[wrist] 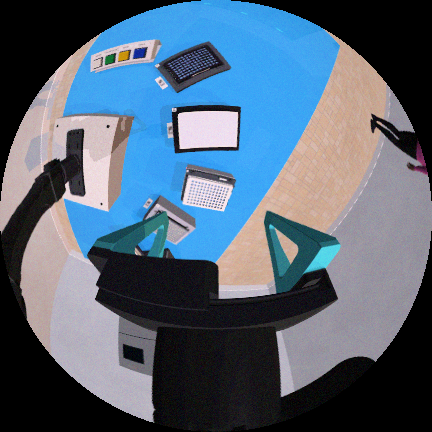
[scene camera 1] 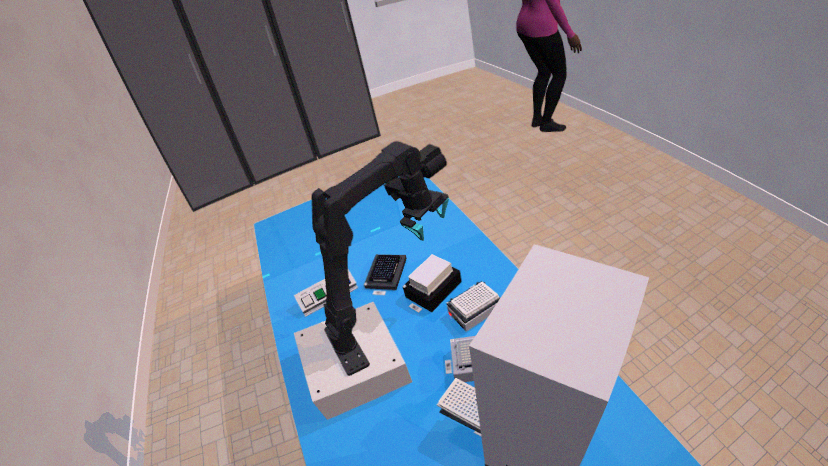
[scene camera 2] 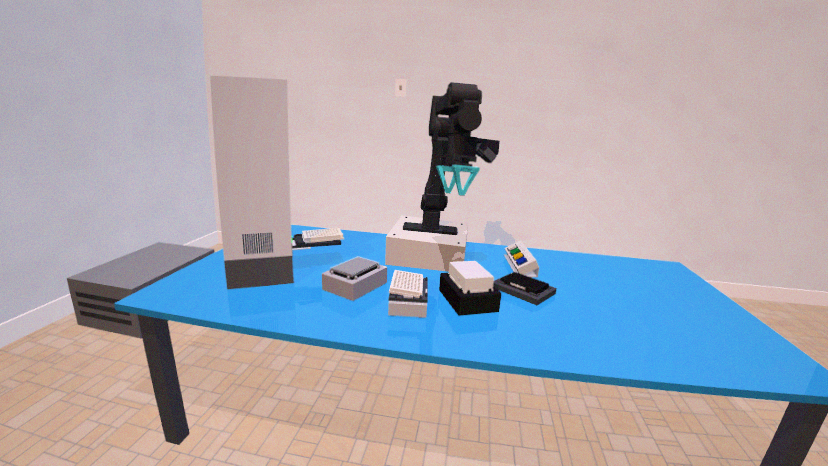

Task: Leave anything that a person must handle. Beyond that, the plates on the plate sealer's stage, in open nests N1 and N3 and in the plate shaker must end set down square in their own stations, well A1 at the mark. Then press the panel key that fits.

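Observation:
My gripper point(scene camera 1: 433, 226) point(scene camera 2: 456, 193) point(wrist: 215, 216) is open and empty, high above the stations. A black well plate point(scene camera 1: 387, 269) point(scene camera 2: 524, 283) point(wrist: 195, 62) lies in a low dark nest. A plain white-topped plate point(scene camera 1: 429, 273) point(scene camera 2: 471, 275) point(wrist: 208, 130) sits on a black block. A white well plate point(scene camera 1: 475, 299) point(scene camera 2: 407, 283) point(wrist: 207, 194) sits on a light device with a dark top; its exact seating is unclear. A grey device point(scene camera 2: 354, 283) holds a plate point(scene camera 1: 465, 351) point(scene camera 2: 354, 267) point(wrist: 175, 231). Another white well plate point(scene camera 1: 459, 399) point(scene camera 2: 322, 235) sits on a dark base. The key panel point(scene camera 1: 315, 285) point(scene camera 2: 530, 263) point(wrist: 154, 49) shows white, green, yellow and blue keys.
A tall tower point(scene camera 1: 562, 324) point(scene camera 2: 252, 162) hides parts of two stations in scene camera 1. The arm's base box point(scene camera 1: 370, 376) point(scene camera 2: 425, 251) point(wrist: 95, 190) stands behind the stations. A person point(scene camera 1: 547, 57) point(wrist: 395, 137) stands on the floor away from the table.

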